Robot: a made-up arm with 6 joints.
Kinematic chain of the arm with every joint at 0, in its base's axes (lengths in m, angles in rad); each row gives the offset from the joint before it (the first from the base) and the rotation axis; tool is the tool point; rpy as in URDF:
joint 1: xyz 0 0 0.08 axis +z
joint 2: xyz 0 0 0 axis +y
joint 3: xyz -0.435 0 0.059 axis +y
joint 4: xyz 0.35 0 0.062 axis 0.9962 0 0.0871
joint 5: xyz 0 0 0 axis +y
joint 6: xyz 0.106 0 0.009 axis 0.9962 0 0.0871
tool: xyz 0 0 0 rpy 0 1.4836 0
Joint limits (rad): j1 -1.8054..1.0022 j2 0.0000..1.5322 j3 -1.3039..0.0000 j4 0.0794..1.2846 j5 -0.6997..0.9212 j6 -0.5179..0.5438
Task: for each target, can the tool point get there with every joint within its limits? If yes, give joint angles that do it. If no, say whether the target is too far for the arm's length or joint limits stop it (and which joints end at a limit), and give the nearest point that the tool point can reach.
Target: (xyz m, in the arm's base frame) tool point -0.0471 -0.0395 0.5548
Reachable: yes | joints 0.2295 0.2945 -0.7321 0.5163 -0.5602 -0.4181
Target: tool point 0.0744 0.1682 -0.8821
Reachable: no: too far | nearest point 0.0645 0.1061 0.0635 | short by 0.948 m
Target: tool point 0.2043 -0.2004 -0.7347
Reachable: no: joint limits stop it (at a limit: joint 2, joint 3, joint 4) | nearest point 0.0979 -0.0960 0.0650 | short by 0.813 m
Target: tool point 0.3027 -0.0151 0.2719
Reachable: yes | joints -0.2348 1.3069 -0.6616 0.8385 0.7798 0.3070
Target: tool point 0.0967 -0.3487 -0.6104
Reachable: no: joint limits stop it (at a limit: joint 2, joint 4) | nearest point 0.0449 -0.1621 0.0726 | short by 0.710 m
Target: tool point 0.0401 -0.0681 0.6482
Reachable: yes | joints -0.9025 0.6625 -1.0749 0.9714 -0.1247 -0.4137
